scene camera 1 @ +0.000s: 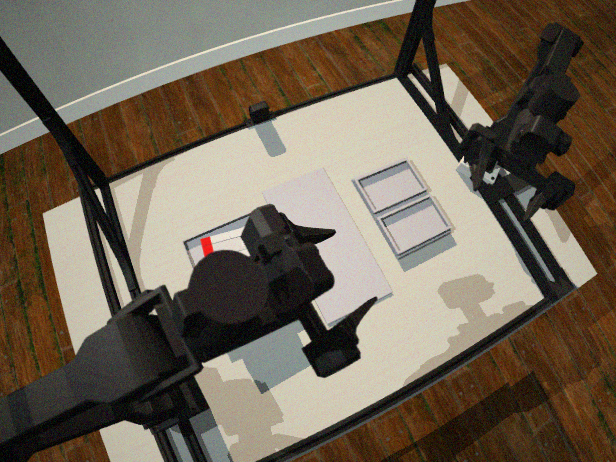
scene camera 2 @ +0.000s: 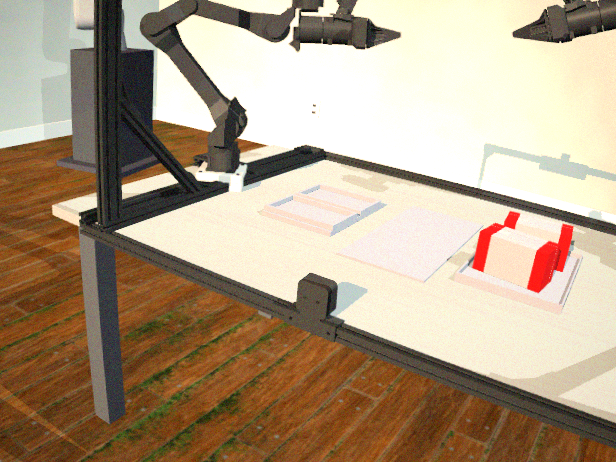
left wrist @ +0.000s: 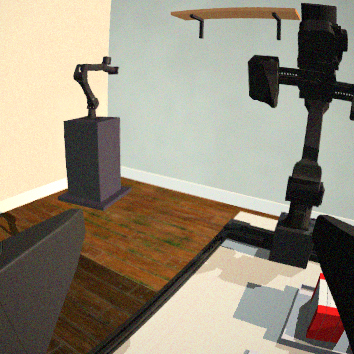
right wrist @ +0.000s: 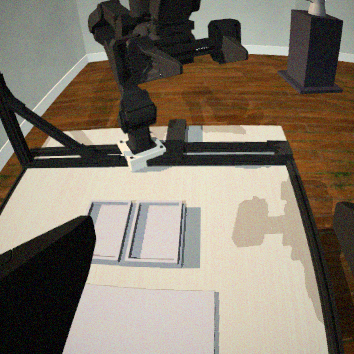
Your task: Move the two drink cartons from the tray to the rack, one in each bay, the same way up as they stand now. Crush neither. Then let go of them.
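Frame: origin at the left arm's base, x right, y back, z down, level; centimetres.
Seen in the pictures: left gripper, fingertip midpoint: (scene camera 1: 501,205) (scene camera 2: 398,34) (left wrist: 203,225) (right wrist: 216,61); right gripper, fingertip midpoint: (scene camera 1: 354,265) (scene camera 2: 516,35) (left wrist: 312,109) (right wrist: 218,222); left arm's base, origin of the base link: (scene camera 2: 222,168) (right wrist: 140,144); right arm's base, origin of the base link: (scene camera 1: 163,398) (left wrist: 297,222).
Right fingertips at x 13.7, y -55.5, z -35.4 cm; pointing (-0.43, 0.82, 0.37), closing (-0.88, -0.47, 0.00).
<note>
Offsets run from my right fingertips to a thing's top centre. "spot": to the spot under its first point.
Two white cartons with red ends sit side by side in the tray @(dx +20.0, dy -2.5, dz +37.4 cm) (scene camera 1: 188,248) (scene camera 2: 510,295). The nearer carton @(spot: dx +26.5, dy +2.3, dz +33.6 cm) (scene camera 2: 515,255) hides most of the other carton @(spot: dx +20.4, dy -9.3, dz +33.8 cm) (scene camera 2: 566,247) in scene camera 2. In scene camera 1 my right arm covers much of them. Part of one carton @(dx +15.1, dy -5.7, dz +31.7 cm) (left wrist: 325,322) shows in the left wrist view. The rack @(dx -1.3, dy +32.5, dz +37.0 cm) (scene camera 1: 425,243) (scene camera 2: 297,223) (right wrist: 155,261) has two empty bays. My right gripper (scene camera 1: 355,265) (scene camera 2: 515,34) (right wrist: 218,222) is open and empty, high above the table. My left gripper (scene camera 1: 502,200) (scene camera 2: 399,35) (left wrist: 203,225) is open and empty, also high up.
A flat pale panel (scene camera 1: 345,250) (scene camera 2: 410,245) (right wrist: 150,320) lies between tray and rack. A dark block @(spot: dx +40.2, dy +33.2, dz +34.1 cm) (scene camera 1: 259,111) (scene camera 2: 316,295) stands on the table's edge rail. Dark frame posts (scene camera 2: 107,115) rise at the table's ends.
</note>
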